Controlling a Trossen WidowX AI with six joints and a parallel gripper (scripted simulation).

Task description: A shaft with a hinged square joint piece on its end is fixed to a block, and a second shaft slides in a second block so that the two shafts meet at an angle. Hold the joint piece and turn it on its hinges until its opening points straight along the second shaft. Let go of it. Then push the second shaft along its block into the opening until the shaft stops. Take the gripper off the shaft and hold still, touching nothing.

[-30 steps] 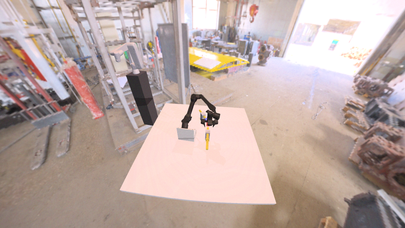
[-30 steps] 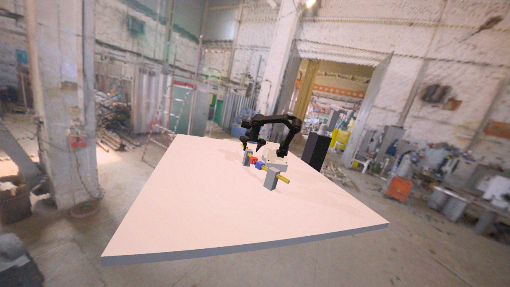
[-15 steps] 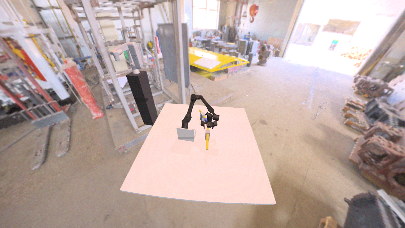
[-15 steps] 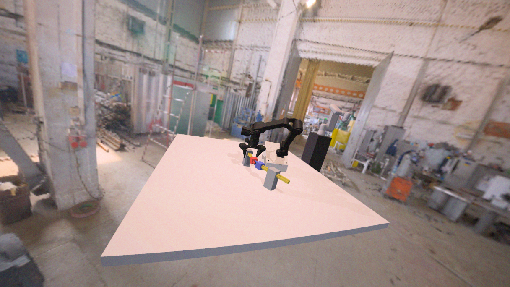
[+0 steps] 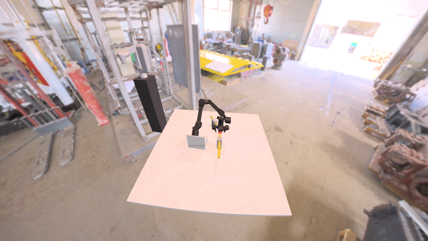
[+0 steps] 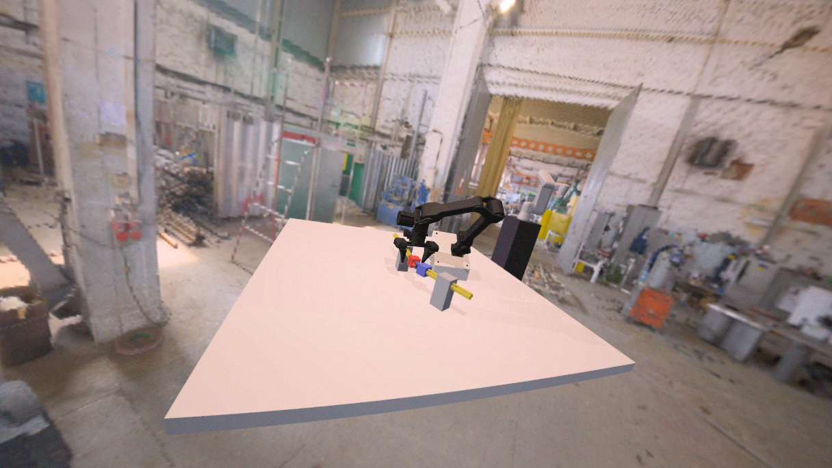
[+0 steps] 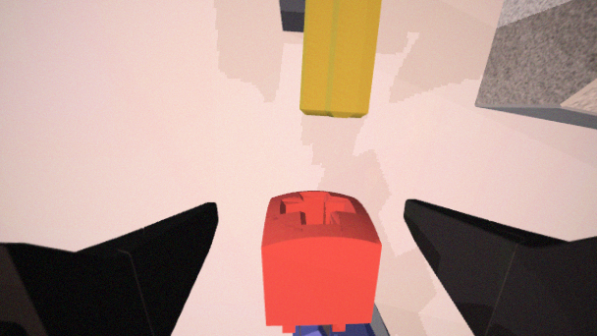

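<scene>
Now: the red square joint piece 2 cm to the left of my gripper tip and 1 cm above it.
</scene>
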